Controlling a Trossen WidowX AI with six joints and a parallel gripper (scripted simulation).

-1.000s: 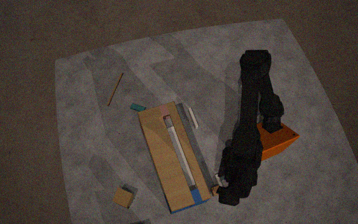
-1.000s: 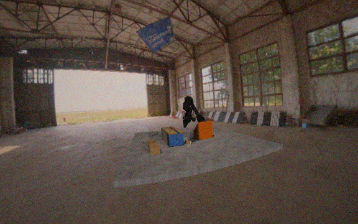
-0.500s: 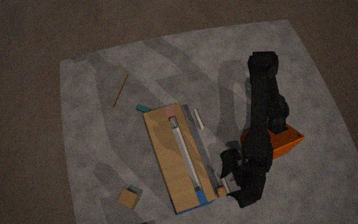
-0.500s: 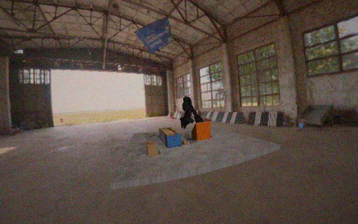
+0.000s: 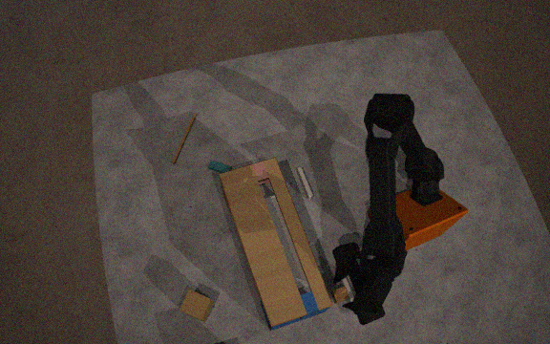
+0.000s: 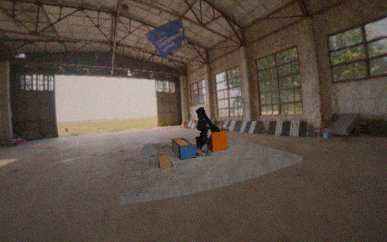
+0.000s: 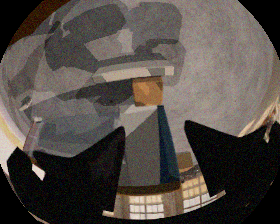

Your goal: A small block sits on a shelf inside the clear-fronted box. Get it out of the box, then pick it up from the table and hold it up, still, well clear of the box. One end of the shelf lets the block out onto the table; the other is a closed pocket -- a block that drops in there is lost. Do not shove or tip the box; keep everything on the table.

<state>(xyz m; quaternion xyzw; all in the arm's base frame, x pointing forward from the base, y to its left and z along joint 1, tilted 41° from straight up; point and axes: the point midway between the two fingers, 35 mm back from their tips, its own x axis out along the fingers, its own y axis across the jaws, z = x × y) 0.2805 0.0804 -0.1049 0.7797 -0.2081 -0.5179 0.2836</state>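
Right now the brown block is 5 cm below my gripper tip and 1 cm behind it. Round my gripper tip: orange stick (57 cm to the right, 22 cm ahead, 6 cm below).
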